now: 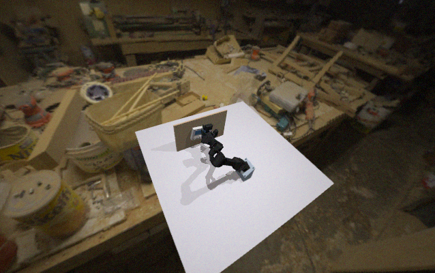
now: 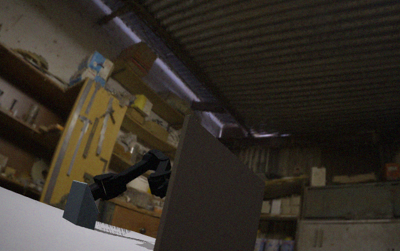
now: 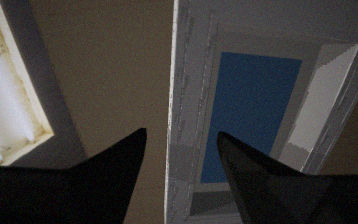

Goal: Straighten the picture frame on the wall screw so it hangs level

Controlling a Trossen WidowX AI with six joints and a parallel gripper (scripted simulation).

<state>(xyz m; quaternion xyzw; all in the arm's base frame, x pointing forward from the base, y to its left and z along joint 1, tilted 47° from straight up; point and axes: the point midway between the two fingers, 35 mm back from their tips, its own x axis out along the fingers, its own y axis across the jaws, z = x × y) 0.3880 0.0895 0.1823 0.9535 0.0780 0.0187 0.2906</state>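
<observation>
The picture frame is 50 mm below my gripper tip, 10 mm to the left of it and 10 mm ahead of it. The rest, counted from my gripper tip: board (60 mm below, 20 mm ahead, 10 mm to the right).
</observation>
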